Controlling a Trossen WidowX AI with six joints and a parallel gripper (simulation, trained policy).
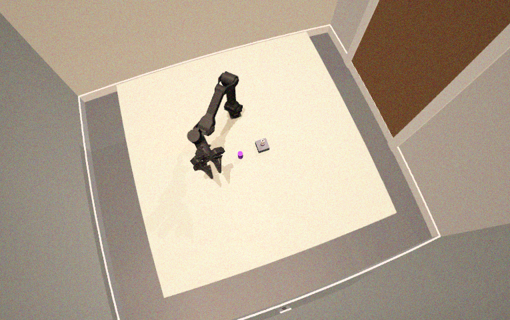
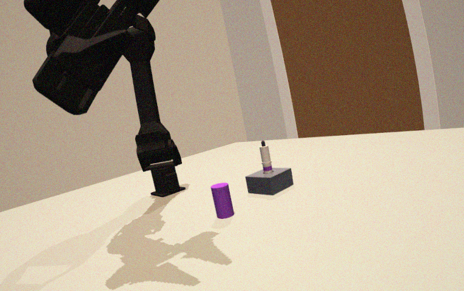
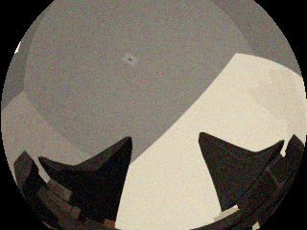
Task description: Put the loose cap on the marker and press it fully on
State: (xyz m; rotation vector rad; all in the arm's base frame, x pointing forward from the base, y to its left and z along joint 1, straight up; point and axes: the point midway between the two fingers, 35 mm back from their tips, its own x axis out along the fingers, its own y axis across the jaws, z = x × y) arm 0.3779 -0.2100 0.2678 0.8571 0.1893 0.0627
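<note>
My gripper tip is 150 mm past the purple marker cap, 150 mm to the right of it and 240 mm above it. The rest, counted from my gripper tip: dark grey holder block: 160 mm behind, 290 mm to the left, 250 mm below.
</note>
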